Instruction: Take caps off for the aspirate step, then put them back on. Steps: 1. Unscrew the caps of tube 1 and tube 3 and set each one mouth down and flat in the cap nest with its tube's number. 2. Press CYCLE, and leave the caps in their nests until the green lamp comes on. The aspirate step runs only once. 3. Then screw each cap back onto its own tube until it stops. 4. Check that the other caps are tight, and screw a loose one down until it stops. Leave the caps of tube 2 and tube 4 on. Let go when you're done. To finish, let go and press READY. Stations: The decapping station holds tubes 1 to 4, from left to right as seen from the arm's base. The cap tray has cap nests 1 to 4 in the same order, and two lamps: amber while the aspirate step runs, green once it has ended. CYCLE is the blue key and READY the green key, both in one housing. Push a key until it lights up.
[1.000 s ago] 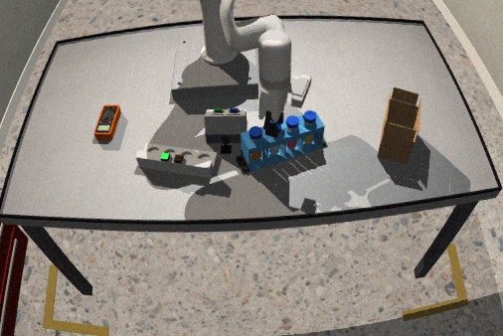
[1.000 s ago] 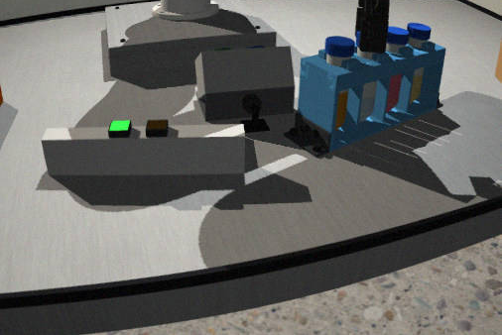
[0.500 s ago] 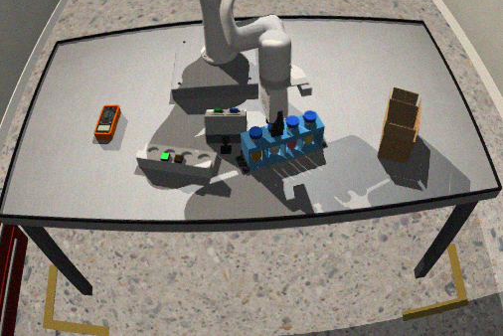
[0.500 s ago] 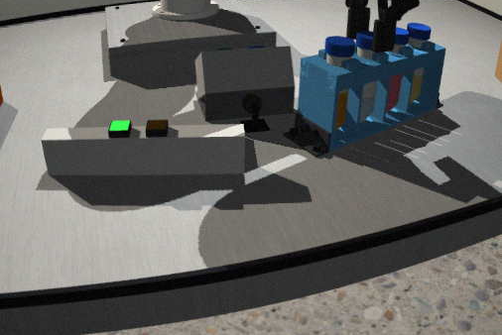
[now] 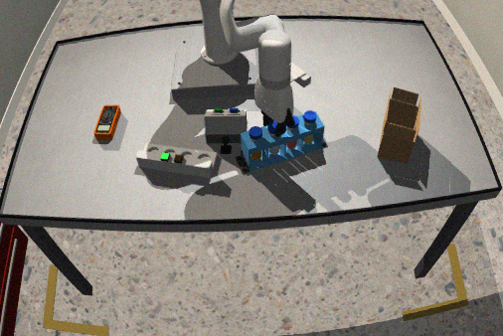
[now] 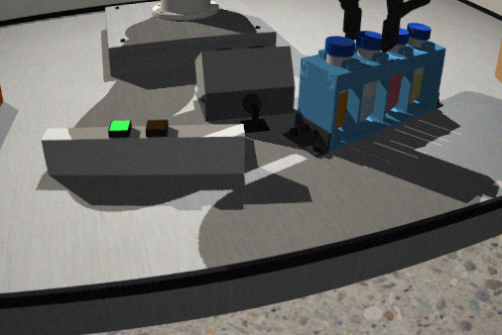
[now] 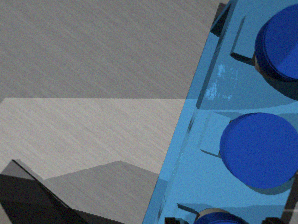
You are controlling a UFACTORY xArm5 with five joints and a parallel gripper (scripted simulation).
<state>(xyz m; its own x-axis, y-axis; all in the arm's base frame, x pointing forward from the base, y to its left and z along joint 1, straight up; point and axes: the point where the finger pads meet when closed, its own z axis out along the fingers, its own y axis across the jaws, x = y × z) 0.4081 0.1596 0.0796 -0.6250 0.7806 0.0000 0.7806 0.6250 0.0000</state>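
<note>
The blue cap lies 5 cm to the left of my hand, 2 cm behind it and 1 cm below it. Also, from my hand: blue key 12 cm behind, 11 cm to the right, 6 cm below; green key 15 cm to the right, 12 cm behind, 6 cm below; grey key housing 13 cm to the right, 10 cm behind, 7 cm below.
</note>
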